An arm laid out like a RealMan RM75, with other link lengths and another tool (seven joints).
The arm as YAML. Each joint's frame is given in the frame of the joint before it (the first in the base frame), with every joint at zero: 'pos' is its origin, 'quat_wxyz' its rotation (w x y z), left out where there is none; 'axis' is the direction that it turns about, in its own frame. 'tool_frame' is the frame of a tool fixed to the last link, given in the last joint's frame.
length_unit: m
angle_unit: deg
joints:
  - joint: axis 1
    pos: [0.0, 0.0, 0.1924]
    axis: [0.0, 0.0, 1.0]
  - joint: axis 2
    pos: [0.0, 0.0, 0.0]
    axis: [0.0, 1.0, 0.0]
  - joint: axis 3
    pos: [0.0, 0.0, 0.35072]
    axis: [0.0, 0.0, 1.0]
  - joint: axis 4
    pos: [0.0, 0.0, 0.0]
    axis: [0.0, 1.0, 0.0]
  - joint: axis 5
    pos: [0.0, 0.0, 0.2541]
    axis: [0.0, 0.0, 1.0]
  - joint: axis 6
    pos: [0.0, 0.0, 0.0]
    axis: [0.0, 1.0, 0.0]
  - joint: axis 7
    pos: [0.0, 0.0, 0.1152]
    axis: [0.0, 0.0, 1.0]
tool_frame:
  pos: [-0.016, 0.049, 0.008]
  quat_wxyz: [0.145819, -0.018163, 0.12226, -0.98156]
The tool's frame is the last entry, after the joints.
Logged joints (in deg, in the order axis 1, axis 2, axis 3, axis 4, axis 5, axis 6, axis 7), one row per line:
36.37, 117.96, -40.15, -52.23, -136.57, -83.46, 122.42
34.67, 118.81, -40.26, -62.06, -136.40, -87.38, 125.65
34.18, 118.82, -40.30, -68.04, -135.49, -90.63, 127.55
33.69, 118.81, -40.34, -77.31, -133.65, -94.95, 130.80
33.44, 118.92, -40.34, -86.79, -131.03, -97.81, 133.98
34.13, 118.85, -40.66, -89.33, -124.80, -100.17, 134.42
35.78, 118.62, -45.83, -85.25, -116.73, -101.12, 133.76
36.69, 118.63, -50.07, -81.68, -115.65, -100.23, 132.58
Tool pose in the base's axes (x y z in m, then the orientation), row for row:
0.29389, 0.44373, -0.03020, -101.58, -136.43, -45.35
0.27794, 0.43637, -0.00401, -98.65, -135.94, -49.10
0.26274, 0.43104, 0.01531, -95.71, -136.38, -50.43
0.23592, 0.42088, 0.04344, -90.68, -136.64, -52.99
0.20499, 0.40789, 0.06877, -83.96, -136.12, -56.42
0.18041, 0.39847, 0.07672, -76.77, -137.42, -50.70
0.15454, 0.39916, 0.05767, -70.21, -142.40, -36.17
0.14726, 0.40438, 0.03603, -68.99, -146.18, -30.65
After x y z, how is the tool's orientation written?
As a rotation vector, in degrees.
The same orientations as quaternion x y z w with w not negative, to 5 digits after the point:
-0.57670, -0.77455, -0.25747, 0.03460
-0.56320, -0.77609, -0.28032, 0.04369
-0.54908, -0.78240, -0.28931, 0.05166
-0.52499, -0.79108, -0.30679, 0.06679
-0.49303, -0.79933, -0.33131, 0.09071
-0.46045, -0.82421, -0.30408, 0.12729
-0.42634, -0.86471, -0.21964, 0.14923
-0.41552, -0.88042, -0.18460, 0.13466

